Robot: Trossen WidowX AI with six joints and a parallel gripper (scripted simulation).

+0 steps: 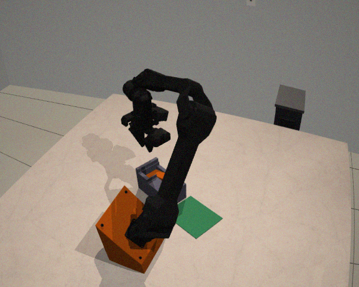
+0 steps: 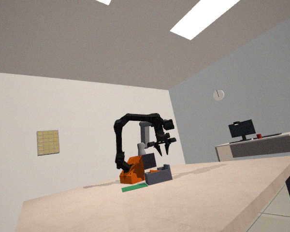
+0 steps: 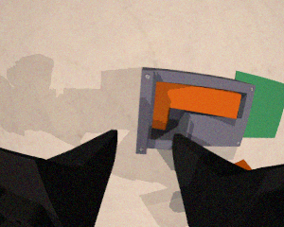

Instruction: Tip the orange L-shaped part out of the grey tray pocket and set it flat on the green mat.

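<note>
The orange L-shaped part lies 10 cm below my gripper tip, 4 cm to the right of it and 3 cm behind it. Also, from my gripper tip: green mat (19 cm to the right, 16 cm below, 12 cm behind).
</note>
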